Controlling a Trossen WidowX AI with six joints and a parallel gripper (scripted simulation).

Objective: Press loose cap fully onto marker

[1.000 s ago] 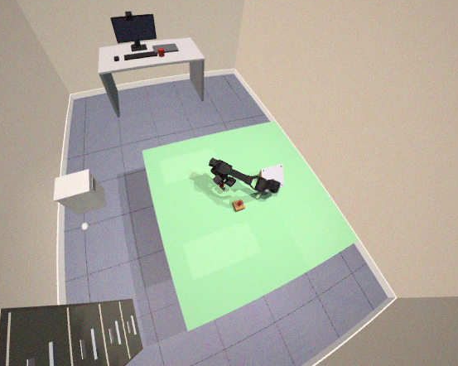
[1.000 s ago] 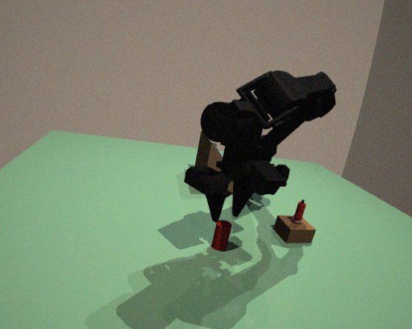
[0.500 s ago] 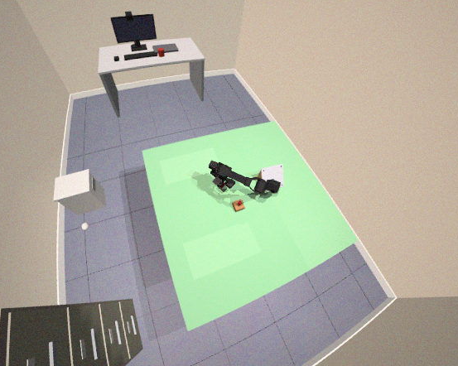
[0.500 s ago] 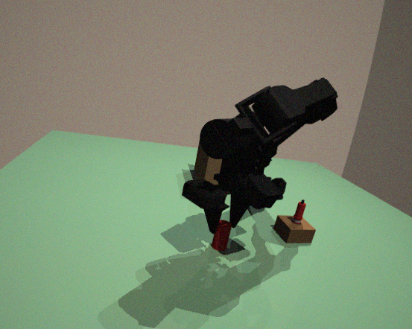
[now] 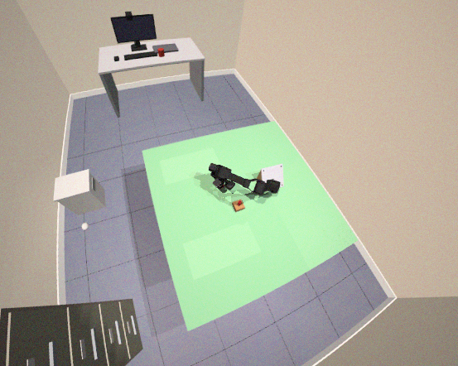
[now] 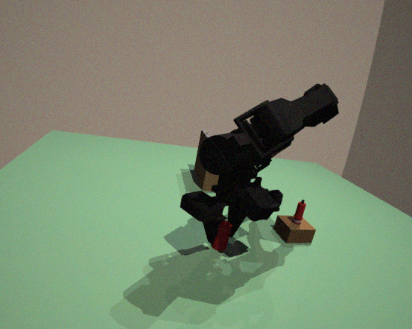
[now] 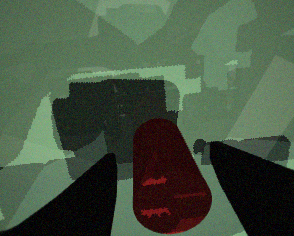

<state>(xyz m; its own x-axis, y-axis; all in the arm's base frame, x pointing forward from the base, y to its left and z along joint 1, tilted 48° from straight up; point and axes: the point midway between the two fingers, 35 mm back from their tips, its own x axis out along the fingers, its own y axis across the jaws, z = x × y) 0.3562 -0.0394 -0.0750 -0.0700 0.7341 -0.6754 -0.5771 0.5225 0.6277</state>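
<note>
Now: the red marker 7 cm behind my gripper tip, 19 cm to the left of it and 5 cm above it. From my gripper tip the other things lie so: red cap (1 cm above).
</note>
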